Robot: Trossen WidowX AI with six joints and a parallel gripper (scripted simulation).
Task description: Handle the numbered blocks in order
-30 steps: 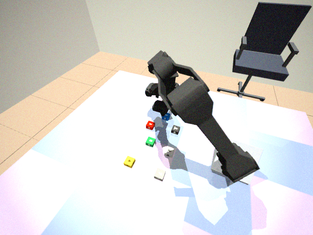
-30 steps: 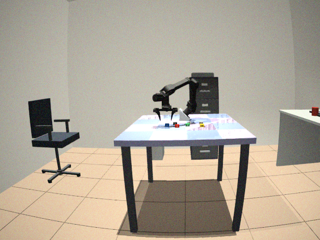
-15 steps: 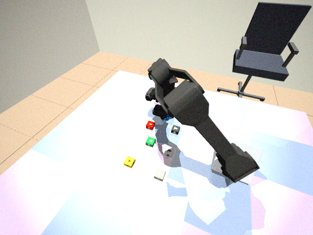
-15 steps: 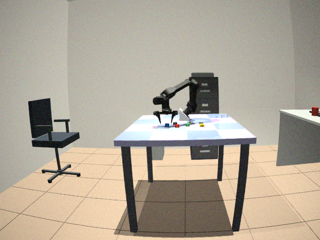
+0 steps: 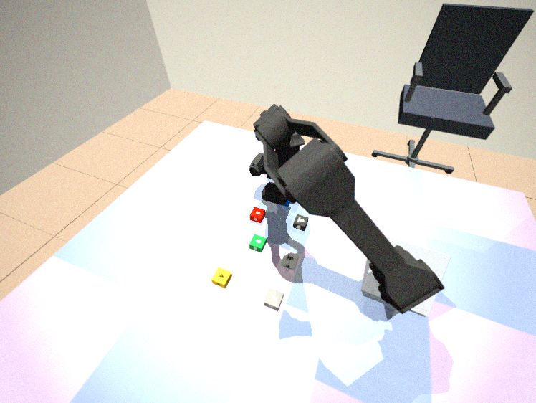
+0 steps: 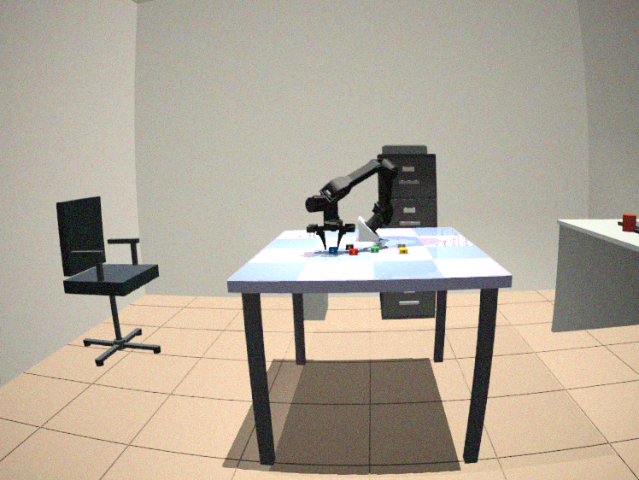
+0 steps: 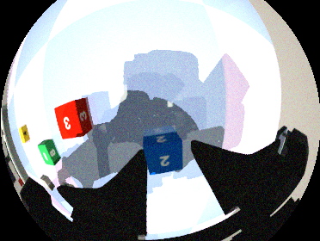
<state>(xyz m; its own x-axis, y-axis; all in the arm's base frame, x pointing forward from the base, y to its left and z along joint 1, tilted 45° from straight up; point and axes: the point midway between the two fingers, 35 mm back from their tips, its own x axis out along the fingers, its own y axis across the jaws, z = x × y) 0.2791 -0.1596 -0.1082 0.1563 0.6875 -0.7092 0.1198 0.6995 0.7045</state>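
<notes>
Right now my gripper tip is 5 cm short of the red block and 8 cm to the right of it. The rest, counted from my gripper tip: green block: 3 cm ahead, 17 cm to the left; then black block: 6 cm behind, 8 cm to the left; then blue block: 1 cm to the left.
</notes>
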